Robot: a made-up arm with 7 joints.
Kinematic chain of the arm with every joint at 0, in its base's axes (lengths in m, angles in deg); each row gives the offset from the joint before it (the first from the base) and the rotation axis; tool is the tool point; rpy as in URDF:
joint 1: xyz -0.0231 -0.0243 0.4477 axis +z
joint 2: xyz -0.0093 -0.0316 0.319 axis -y
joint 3: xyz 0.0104 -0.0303 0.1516 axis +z
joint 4: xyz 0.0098 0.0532 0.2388 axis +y
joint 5: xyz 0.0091 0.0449 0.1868 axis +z
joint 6: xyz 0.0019 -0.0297 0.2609 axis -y
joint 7: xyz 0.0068 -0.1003 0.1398 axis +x
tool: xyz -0.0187 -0.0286 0.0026 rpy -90 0 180
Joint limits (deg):
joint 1: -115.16..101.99
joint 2: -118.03..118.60
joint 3: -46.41..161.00
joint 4: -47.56..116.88
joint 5: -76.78..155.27
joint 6: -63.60..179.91
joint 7: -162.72..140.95
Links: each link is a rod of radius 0.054 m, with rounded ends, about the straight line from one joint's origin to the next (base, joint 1, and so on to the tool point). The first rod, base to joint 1, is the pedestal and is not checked.
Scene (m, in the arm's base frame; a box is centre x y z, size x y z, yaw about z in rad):
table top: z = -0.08
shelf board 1: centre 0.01 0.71 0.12 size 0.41 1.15 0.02 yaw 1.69
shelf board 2: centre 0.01 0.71 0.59 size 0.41 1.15 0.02 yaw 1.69
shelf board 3: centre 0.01 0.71 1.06 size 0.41 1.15 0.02 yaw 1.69
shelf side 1: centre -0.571 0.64 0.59 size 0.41 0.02 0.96 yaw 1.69
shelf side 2: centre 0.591 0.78 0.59 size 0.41 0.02 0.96 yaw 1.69
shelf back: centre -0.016 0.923 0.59 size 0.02 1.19 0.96 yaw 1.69
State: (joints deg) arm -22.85 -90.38 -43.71 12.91 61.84 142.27 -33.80
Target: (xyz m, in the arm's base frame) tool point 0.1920 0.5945 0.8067
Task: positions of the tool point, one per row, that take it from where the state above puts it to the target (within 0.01 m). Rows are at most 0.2 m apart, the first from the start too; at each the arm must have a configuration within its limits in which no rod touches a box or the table.
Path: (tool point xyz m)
1: 0.5695 -0.3561 0.6784
2: 0.6016 -0.1959 0.6971
3: 0.5854 -0.0206 0.7170
4: 0.5124 0.1472 0.7417
5: 0.3851 0.2806 0.7723
6: 0.2208 0.3543 0.8067
7: 0.2298 0.4227 0.8055
8: 0.2277 0.4869 0.8053
9: 0.2150 0.5447 0.8057
10: 0.1920 0.5945 0.8067

